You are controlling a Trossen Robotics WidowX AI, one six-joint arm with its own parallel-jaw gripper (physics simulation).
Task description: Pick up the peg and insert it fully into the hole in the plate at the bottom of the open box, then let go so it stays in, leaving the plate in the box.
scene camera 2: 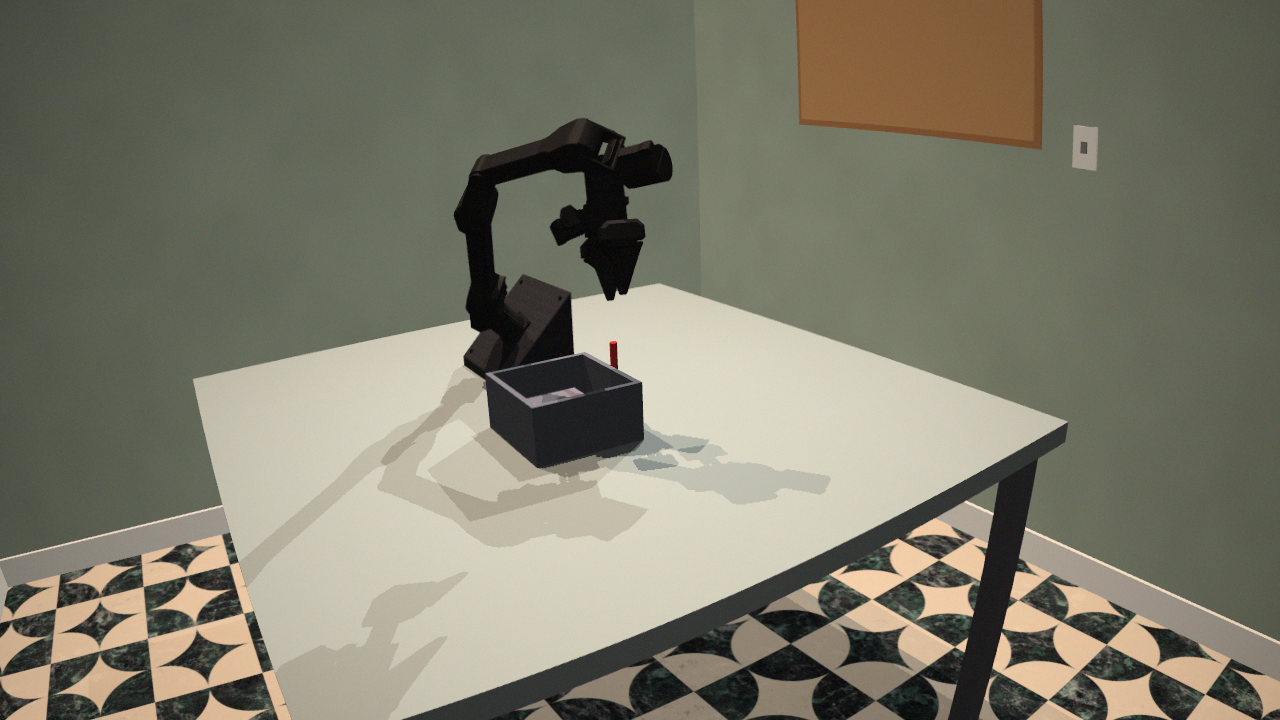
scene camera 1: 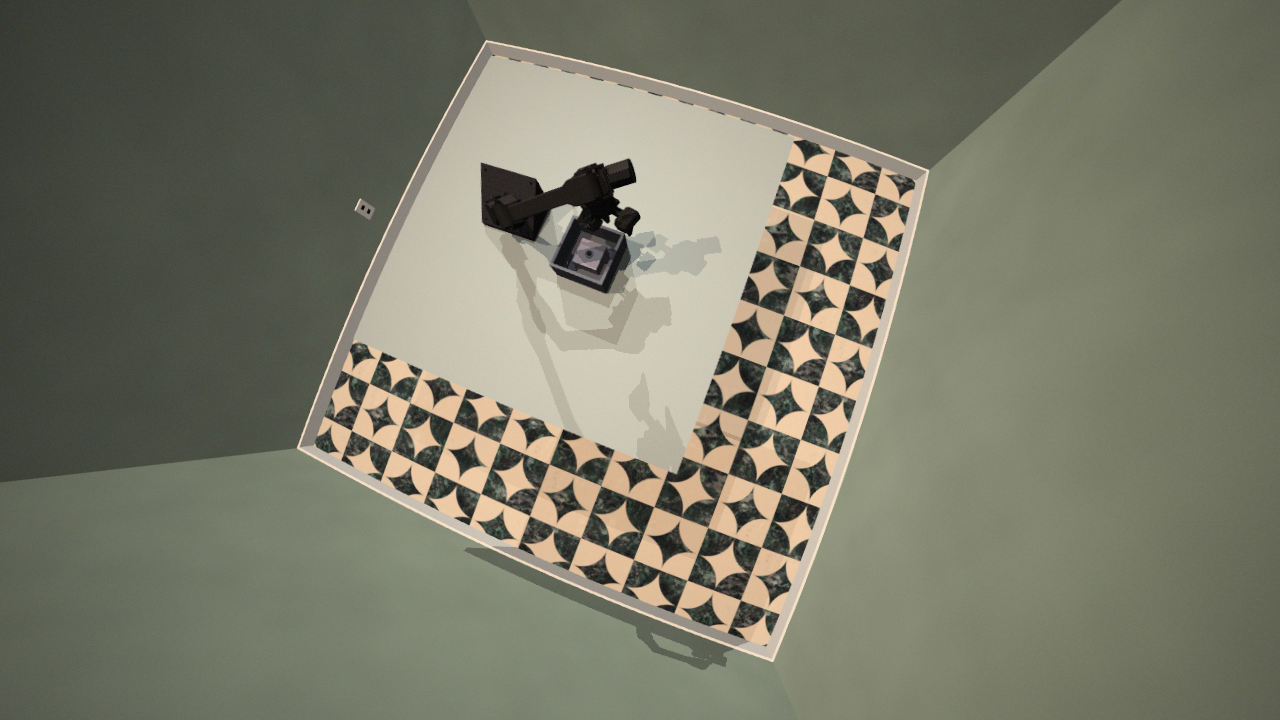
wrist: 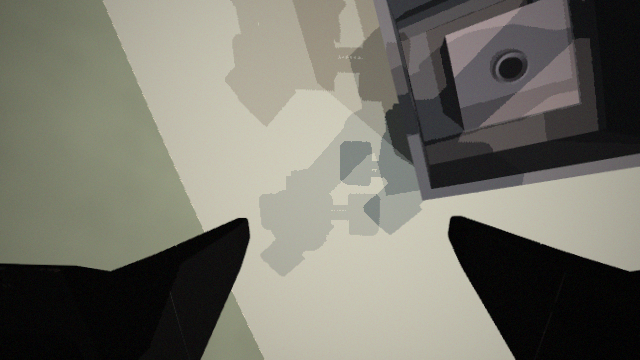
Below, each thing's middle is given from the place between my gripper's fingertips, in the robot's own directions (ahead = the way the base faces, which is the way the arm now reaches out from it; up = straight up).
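Scene:
Hand 20 cm above the dark box [scene camera 2: 609,414], 11 cm past it, 5 cm to the left of it. Pale plate [scene camera 1: 590,256], counted from my hand: 21 cm below, 11 cm behind, 5 cm to the right.

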